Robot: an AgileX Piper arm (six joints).
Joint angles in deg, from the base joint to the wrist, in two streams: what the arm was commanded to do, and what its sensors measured. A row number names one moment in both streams.
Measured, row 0:
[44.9, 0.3, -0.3, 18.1, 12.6, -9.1]
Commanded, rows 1 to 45:
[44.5, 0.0, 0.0, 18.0, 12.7, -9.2]
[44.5, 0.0, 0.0, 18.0, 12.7, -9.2]
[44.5, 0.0, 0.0, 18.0, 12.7, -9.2]
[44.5, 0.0, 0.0, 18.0, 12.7, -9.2]
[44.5, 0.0, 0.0, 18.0, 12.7, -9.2]
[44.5, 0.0, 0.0, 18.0, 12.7, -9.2]
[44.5, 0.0, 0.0, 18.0, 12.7, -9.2]
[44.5, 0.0, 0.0, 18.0, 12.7, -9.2]
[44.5, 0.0, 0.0, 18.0, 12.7, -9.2]
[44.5, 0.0, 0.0, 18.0, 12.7, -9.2]
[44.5, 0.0, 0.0, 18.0, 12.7, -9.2]
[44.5, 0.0, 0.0, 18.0, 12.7, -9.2]
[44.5, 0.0, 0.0, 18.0, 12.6, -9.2]
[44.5, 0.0, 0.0, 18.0, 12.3, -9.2]
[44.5, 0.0, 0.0, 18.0, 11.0, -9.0]
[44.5, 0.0, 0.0, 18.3, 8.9, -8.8]
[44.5, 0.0, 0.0, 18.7, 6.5, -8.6]
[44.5, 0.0, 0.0, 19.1, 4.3, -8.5]
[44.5, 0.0, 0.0, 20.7, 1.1, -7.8]
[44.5, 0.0, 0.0, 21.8, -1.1, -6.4]
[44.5, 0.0, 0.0, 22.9, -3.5, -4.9]
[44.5, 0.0, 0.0, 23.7, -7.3, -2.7]
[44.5, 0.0, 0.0, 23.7, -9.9, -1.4]
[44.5, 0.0, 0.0, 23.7, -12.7, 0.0]
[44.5, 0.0, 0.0, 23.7, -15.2, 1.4]
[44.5, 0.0, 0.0, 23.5, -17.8, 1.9]
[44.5, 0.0, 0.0, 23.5, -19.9, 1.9]
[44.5, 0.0, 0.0, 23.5, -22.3, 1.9]
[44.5, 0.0, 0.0, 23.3, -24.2, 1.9]
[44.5, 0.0, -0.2, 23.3, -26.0, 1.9]
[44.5, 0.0, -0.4, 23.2, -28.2, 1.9]
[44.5, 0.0, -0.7, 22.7, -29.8, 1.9]
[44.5, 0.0, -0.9, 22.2, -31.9, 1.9]
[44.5, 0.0, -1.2, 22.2, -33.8, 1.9]
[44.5, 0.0, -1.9, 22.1, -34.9, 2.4]
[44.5, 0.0, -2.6, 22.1, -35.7, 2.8]
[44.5, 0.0, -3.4, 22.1, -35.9, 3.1]
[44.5, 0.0, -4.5, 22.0, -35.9, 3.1]
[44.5, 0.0, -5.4, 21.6, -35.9, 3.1]
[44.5, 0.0, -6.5, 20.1, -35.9, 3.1]
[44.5, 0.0, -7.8, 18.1, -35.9, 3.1]
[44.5, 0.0, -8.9, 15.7, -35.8, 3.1]
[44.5, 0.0, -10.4, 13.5, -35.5, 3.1]
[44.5, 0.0, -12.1, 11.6, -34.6, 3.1]
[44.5, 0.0, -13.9, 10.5, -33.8, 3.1]
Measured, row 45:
[44.9, 0.1, -8.5, 17.4, -34.9, 3.0]
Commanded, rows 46 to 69:
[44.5, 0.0, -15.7, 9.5, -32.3, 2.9]
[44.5, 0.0, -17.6, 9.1, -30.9, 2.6]
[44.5, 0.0, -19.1, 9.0, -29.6, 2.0]
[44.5, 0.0, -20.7, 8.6, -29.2, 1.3]
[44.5, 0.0, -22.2, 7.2, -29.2, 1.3]
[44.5, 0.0, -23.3, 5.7, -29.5, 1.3]
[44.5, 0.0, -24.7, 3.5, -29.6, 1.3]
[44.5, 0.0, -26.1, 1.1, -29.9, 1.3]
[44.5, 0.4, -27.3, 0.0, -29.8, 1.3]
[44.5, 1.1, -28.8, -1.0, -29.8, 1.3]
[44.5, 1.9, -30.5, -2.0, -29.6, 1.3]
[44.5, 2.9, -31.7, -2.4, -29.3, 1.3]
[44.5, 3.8, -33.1, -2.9, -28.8, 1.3]
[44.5, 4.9, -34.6, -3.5, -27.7, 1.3]
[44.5, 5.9, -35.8, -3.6, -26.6, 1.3]
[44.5, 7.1, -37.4, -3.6, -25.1, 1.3]
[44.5, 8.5, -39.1, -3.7, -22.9, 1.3]
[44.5, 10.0, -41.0, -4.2, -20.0, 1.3]
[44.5, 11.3, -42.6, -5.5, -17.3, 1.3]
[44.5, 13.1, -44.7, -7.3, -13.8, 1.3]
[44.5, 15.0, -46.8, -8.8, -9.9, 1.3]
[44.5, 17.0, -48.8, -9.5, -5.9, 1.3]
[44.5, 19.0, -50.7, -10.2, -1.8, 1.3]
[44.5, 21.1, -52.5, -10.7, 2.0, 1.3]
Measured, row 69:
[44.9, 14.6, -46.5, -7.5, -12.4, 1.9]
